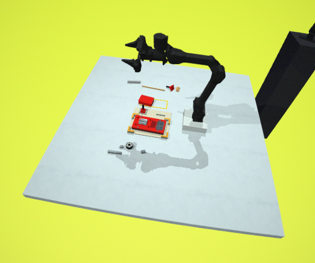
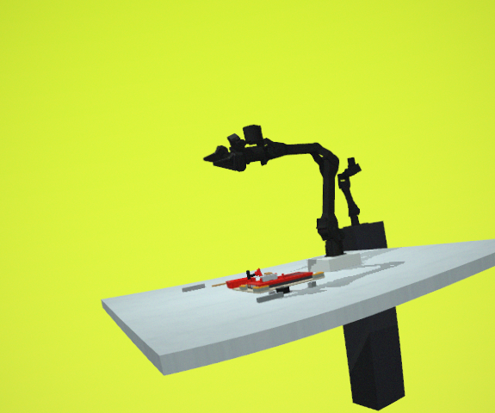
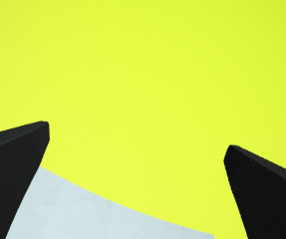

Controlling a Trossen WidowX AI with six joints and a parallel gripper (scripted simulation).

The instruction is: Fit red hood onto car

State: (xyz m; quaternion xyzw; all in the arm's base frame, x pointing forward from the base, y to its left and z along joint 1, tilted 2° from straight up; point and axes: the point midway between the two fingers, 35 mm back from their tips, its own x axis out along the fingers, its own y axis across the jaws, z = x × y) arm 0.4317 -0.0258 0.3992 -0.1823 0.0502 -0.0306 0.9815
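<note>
The red hood lies 440 mm below my gripper tip, 140 mm to the right of it and 110 mm behind it. Round my gripper tip: thin rod 450 mm below, 300 mm to the right, 150 mm behind; black wheel 450 mm below, 250 mm to the left, 50 mm behind; grey engine block 430 mm below, 110 mm behind, 80 mm to the left.
</note>
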